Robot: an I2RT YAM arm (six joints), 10 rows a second.
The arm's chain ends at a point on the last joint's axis. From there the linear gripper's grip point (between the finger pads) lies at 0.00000 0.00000 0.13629 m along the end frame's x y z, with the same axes.
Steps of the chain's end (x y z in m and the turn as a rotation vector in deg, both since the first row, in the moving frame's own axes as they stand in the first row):
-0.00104, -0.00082, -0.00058, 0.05, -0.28, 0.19
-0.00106, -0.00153, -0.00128, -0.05, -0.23, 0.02
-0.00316, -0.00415, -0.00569, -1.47, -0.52, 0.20
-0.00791, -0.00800, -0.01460, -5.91, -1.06, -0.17
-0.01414, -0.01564, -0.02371, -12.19, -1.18, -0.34
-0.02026, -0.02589, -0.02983, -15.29, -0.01, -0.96
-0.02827, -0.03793, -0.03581, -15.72, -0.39, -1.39
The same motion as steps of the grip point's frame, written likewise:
-0.00171, -0.00094, -0.00058, 0.05, -0.28, 0.19
-0.00161, -0.00141, -0.00128, -0.05, -0.23, 0.02
-0.00440, -0.00066, -0.00574, -1.47, -0.52, 0.20
-0.01041, 0.00604, -0.01535, -5.91, -1.06, -0.17
-0.01684, 0.01314, -0.02681, -12.19, -1.18, -0.34
-0.01998, 0.01005, -0.03465, -15.29, -0.01, -0.96
-0.02874, -0.00100, -0.04091, -15.72, -0.39, -1.39

